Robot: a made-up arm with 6 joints. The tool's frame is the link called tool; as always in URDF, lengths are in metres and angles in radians. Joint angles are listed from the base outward. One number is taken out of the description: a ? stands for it. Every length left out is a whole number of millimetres.
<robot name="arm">
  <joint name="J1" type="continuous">
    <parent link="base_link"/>
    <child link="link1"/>
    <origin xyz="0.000 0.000 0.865"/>
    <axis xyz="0 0 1"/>
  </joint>
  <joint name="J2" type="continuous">
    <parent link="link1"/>
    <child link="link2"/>
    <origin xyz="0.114 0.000 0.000" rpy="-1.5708 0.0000 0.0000"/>
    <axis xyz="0 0 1"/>
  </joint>
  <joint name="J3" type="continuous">
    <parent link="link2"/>
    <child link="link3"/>
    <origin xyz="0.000 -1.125 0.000" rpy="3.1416 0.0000 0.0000"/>
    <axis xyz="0 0 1"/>
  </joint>
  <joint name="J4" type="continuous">
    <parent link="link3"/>
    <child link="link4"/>
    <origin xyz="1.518 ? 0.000" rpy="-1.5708 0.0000 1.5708"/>
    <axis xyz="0 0 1"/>
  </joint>
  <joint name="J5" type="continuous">
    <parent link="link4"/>
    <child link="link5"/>
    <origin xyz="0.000 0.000 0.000" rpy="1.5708 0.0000 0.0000"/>
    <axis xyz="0 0 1"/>
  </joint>
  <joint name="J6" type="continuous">
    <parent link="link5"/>
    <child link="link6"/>
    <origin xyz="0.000 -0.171 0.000" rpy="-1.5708 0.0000 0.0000"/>
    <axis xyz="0 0 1"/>
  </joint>
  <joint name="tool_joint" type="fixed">
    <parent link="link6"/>
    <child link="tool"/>
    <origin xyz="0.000 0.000 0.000" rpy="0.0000 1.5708 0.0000"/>
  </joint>
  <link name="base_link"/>
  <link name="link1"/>
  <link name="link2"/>
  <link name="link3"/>
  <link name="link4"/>
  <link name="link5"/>
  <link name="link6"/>
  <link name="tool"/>
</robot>
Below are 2 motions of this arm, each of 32 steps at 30 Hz.
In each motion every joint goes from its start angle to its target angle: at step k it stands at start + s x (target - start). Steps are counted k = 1, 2, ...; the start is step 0. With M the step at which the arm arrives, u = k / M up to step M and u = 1 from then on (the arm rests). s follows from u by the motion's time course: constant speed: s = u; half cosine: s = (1 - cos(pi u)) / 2; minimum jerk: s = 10 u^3 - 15 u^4 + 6 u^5.
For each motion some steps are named. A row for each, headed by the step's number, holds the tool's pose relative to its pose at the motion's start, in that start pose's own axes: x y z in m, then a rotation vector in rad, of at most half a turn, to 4 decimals.
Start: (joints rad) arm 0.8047 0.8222 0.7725 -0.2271 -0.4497 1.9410
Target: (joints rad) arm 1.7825 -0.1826 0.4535 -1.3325 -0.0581 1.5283
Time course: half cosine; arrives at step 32
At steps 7, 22, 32:
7: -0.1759 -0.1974 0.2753 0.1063 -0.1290 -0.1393
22: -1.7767 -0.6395 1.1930 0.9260 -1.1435 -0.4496
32: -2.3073 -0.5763 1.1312 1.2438 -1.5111 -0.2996

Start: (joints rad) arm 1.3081 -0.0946 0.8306 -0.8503 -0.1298 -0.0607
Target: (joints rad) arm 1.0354 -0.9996 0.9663 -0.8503 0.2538 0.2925
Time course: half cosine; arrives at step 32
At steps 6, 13, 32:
6: -0.0957 0.1542 0.1351 -0.0551 -0.0973 0.0593
13: -0.5102 0.6493 0.4667 -0.2257 -0.4125 0.2435
32: -1.9489 1.5992 0.5125 -0.5415 -1.1691 0.6712

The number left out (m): 0.127
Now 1 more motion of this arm.
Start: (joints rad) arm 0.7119 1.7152 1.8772 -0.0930 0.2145 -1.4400
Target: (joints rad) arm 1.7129 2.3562 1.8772 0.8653 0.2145 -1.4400
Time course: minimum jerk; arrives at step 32
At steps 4, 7, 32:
4: -0.0091 -0.0253 -0.0475 -0.0094 0.0187 -0.0092
7: -0.0498 -0.1125 -0.2170 -0.0438 0.0870 -0.0401
32: -2.1125 -0.9378 -2.0995 -0.7232 1.4043 0.0107

